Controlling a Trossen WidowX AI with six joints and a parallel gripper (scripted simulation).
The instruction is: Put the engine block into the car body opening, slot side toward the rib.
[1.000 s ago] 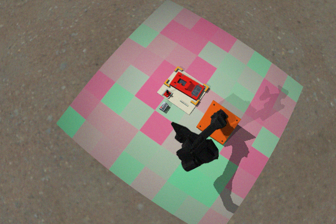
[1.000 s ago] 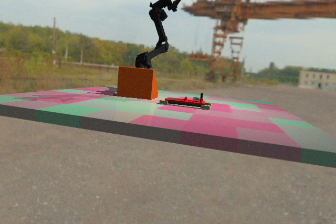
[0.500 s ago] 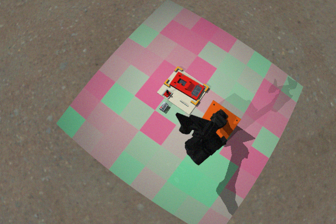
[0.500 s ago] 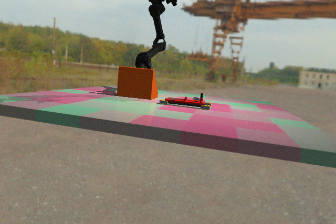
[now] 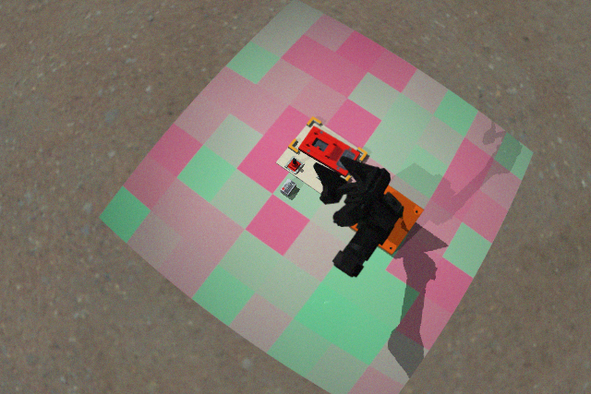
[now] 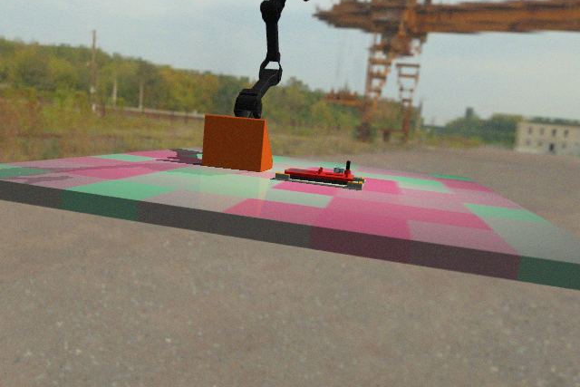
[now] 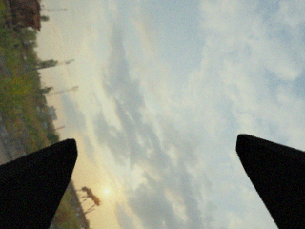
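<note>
Right now my gripper tip is 74 cm above the grey engine block, 18 cm short of it and 10 cm to the left of it.
</note>
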